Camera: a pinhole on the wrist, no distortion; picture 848 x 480 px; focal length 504.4 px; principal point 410.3 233.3 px. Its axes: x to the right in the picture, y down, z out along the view. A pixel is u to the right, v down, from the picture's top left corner.
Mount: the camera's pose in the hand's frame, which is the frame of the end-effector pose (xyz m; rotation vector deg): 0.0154 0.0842 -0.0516 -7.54 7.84 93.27
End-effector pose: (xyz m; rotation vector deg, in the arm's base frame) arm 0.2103 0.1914 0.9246 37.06 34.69 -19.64
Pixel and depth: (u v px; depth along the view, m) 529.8 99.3 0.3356
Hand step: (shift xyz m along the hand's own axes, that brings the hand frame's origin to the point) 0.0989 0.2244 0.2650
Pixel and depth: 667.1 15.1 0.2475
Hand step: 0.1141 0.2564 0.1702
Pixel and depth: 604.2 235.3 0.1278
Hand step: 0.0116 0.1541 0.0661
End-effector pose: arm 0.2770 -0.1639 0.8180 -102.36 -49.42 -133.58
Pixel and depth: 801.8 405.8 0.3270
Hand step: -0.1124 0.3823 0.2289
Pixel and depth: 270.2 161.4 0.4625
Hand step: 0.0882 0.0398 0.4254
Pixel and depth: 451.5 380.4 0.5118
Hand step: -0.1371 0.2026 0.4471
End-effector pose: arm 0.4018 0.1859 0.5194 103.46 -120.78 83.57
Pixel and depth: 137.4 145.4 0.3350
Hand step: 0.0841 -0.0341 0.3086
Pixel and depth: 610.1 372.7 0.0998
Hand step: -0.0147 0.1383 0.0403
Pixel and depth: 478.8 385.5 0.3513
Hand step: -0.0940 0.1840 0.2875
